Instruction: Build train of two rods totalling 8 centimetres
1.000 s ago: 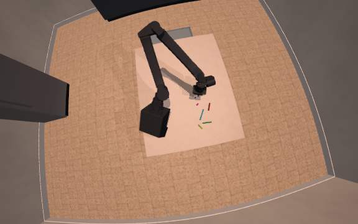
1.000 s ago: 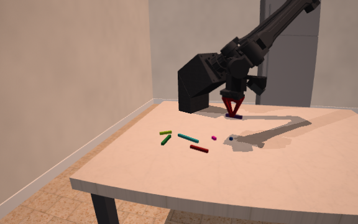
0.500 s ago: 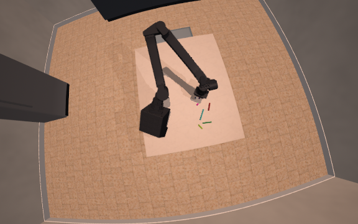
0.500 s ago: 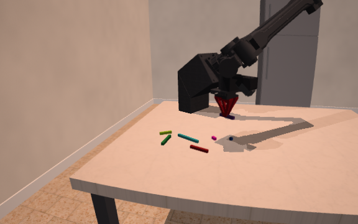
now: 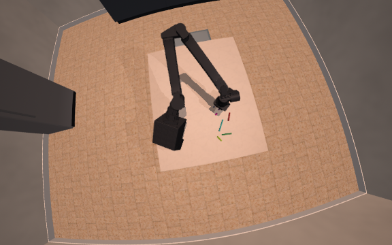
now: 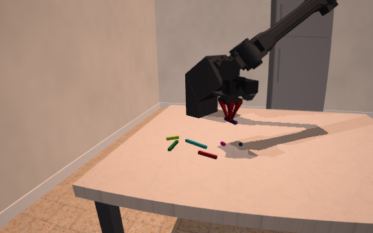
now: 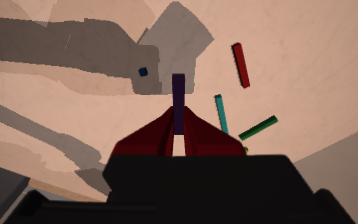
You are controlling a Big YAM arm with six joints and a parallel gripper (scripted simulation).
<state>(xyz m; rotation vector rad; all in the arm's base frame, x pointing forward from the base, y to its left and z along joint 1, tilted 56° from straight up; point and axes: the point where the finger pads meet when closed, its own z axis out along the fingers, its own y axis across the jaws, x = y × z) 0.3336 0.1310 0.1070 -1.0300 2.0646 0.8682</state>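
Right now the magenta rod is 2 cm behind my hand, 3 cm to the right of it and 11 cm below it. From my hand the other things lie so: red rod: 9 cm ahead, 4 cm to the right, 11 cm below; purple rod: 1 cm to the left, 1 cm below; blue rod: 5 cm behind, 3 cm to the left, 11 cm below.
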